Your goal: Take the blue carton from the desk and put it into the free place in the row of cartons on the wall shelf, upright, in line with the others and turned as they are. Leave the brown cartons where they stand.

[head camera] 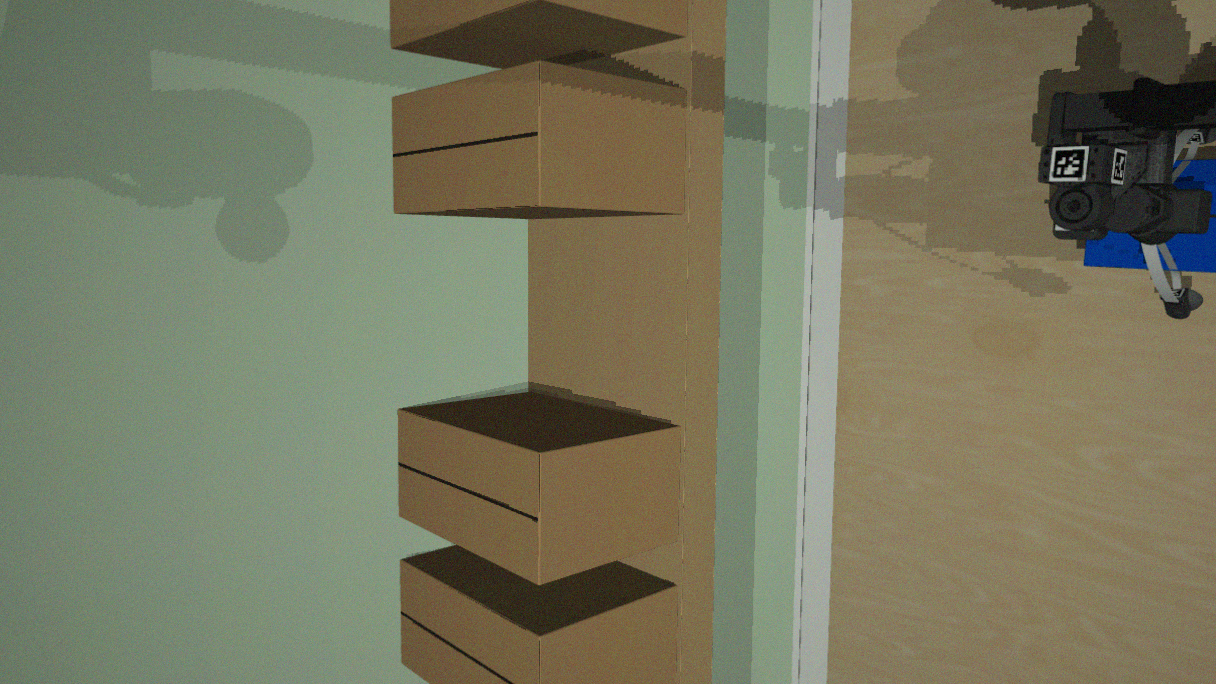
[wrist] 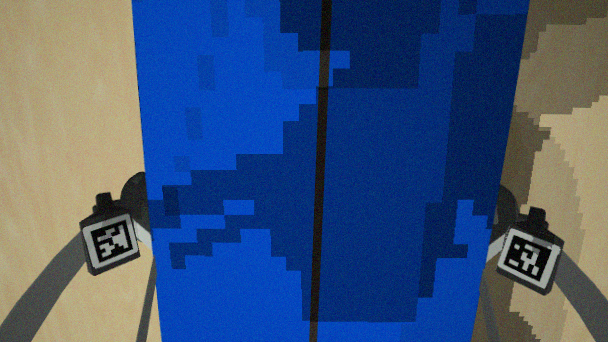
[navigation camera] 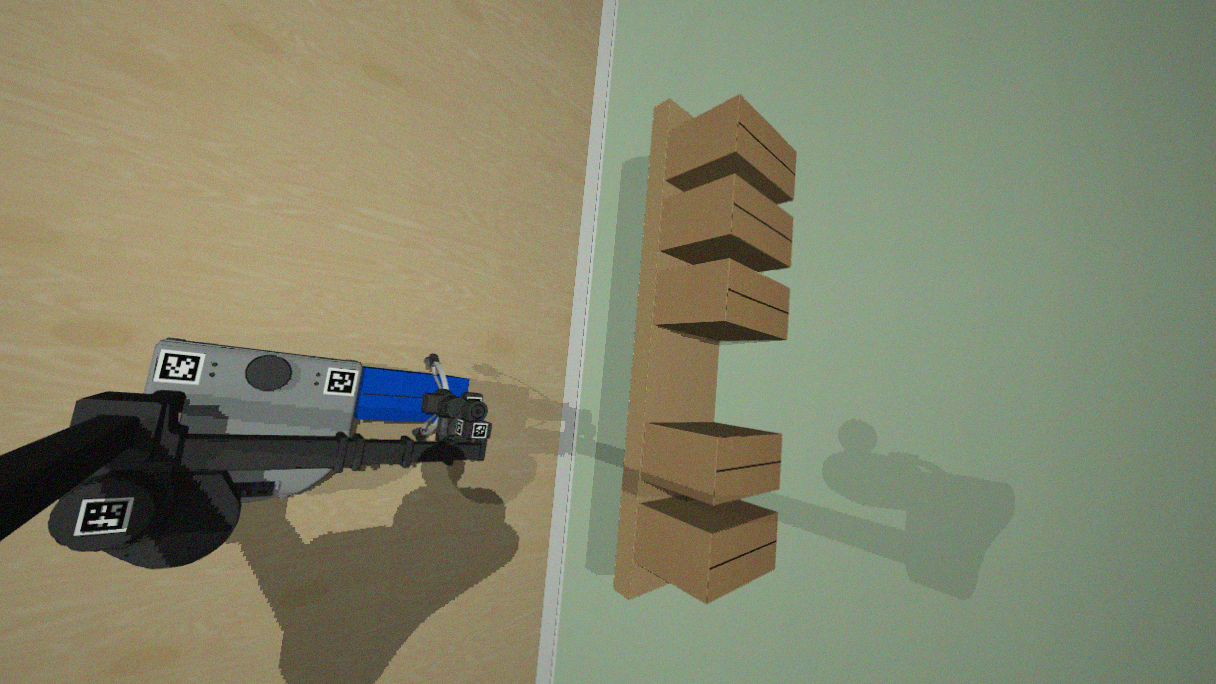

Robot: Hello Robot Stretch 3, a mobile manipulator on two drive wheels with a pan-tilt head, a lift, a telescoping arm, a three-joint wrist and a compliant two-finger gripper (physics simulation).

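Pixels of known places: robot's base, origin of its link: (navigation camera: pixel 268 370).
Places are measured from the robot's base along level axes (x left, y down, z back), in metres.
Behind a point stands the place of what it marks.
Note:
The blue carton (head camera: pixel 1122 255) @(x -0.380, y -0.181, z -0.025 m) (navigation camera: pixel 391 393) @(x -0.234, y -0.180, z 0.017 m) (wrist: pixel 225 125) is low beside the robot's base, its upper face marked by one dark lengthwise line. Its far end is partly hidden by the base in the navigation view. My gripper (head camera: pixel 1186 219) @(x -0.331, y -0.111, z 0.021 m) (navigation camera: pixel 425 397) @(x -0.331, y -0.111, z 0.021 m) (wrist: pixel 315 203) @(x -0.331, y -0.111, z 0.021 m) is shut on it, with one finger against each long side. Whether its underside touches the surface below cannot be told. The wall shelf (head camera: pixel 603 306) @(x -0.736, y -0.658, z -0.101 m) (navigation camera: pixel 680 374) @(x -0.723, y -0.658, z -0.114 m) shows a free place between a brown carton (head camera: pixel 612 153) (navigation camera: pixel 693 293) on one side and another brown carton (head camera: pixel 612 501) (navigation camera: pixel 680 459) on the other.
More brown cartons (head camera: pixel 608 655) (navigation camera: pixel 701 140) stand in the row. The robot's base (navigation camera: pixel 267 399) @(x -0.007, y -0.160, z 0.051 m) is beside the blue carton. A pale skirting strip (head camera: pixel 816 425) @(x -0.848, y -0.060, z -0.336 m) (navigation camera: pixel 582 297) @(x -0.846, y -0.059, z -0.385 m) runs along the foot of the green wall (head camera: pixel 212 382) @(x -0.869, y -1.023, z -0.171 m) (navigation camera: pixel 977 255) @(x -0.860, y -1.153, z -0.359 m). The desk cannot be made out.

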